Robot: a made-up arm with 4 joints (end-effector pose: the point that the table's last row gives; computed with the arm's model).
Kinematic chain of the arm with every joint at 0, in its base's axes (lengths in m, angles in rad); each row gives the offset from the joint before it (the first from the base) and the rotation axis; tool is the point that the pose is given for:
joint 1: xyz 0 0 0.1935 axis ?
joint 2: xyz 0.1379 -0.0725 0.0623 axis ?
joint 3: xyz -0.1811 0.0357 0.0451 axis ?
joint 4: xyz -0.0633 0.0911 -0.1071 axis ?
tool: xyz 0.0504 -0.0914 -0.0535
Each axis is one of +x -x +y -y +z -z.
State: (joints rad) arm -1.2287 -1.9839 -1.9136 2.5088
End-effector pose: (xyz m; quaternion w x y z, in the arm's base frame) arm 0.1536 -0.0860 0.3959 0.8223 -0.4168 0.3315 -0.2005
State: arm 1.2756 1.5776 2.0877 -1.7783
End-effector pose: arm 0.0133 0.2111 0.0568 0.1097 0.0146 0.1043 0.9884
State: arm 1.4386 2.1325 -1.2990 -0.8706
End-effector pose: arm -0.1288 -0.1756 0.1765 0.8813 -0.3810 0.2781 0.0302
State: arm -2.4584 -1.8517 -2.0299 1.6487
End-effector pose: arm 0.1042 0.0855 0.3225 0.9634 -0.1249 0.1012 0.2146
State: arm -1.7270 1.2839 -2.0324 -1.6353
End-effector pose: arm -0.1157 0.1205 0.1114 0.3053 -0.1315 -0.0087 -0.9431
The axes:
joint 1: -z
joint 2: -x
joint 3: +y
joint 4: -x

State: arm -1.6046 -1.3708 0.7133 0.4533
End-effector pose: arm 0.0397 -0.1270 0.2699 0.3855 0.1348 0.4469 0.7959
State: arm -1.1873 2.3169 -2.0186 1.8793
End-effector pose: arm 0.0957 -0.0755 0.1559 0.3249 -0.0808 0.9423 -0.0024
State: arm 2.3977 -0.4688 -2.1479 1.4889
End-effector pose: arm -0.0091 0.0380 0.3261 0.5285 0.5415 -0.0385 0.6527
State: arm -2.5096 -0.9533 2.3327 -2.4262
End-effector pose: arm 0.1338 -0.0304 0.5262 0.5724 -0.5259 0.5830 -0.2363
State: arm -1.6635 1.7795 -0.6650 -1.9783
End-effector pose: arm 0.2052 0.0707 0.0683 0.4037 -0.0100 0.1360 0.9047
